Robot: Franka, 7 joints.
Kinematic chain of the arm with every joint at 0, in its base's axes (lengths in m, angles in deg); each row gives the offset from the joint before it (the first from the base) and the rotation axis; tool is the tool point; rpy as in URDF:
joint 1: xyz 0 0 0.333 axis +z
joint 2: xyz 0 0 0 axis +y
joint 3: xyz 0 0 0.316 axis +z
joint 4: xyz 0.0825 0 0 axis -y
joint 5: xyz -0.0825 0 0.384 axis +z
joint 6: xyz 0 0 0 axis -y
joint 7: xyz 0.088 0 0 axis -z
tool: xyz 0 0 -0.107 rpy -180 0 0
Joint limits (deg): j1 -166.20..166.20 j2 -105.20..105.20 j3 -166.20..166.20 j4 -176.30..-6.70 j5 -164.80..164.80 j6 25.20..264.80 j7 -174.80..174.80
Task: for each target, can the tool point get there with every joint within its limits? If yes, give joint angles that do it. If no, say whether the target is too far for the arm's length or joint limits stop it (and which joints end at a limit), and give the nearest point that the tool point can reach.
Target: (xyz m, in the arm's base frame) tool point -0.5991 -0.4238 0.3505
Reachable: yes | joints -137.22 38.34 -2.66 -79.10 111.23 173.27 58.64
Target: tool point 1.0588 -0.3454 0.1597
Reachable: no: too far | nearest point 0.8059 -0.2629 0.2011 | short by 0.269 m
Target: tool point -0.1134 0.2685 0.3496
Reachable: yes | joints 2.65 10.09 94.76 -143.27 34.99 46.03 135.47
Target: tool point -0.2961 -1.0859 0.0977
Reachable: no: too far | nearest point -0.2209 -0.8102 0.1574 | short by 0.292 m
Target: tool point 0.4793 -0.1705 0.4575
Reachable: yes | joints 88.64 -5.10 -95.35 -115.16 -56.16 78.47 67.25
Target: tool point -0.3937 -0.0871 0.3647
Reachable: yes | joints -102.97 -8.18 -45.88 -153.26 -110.48 62.15 70.95
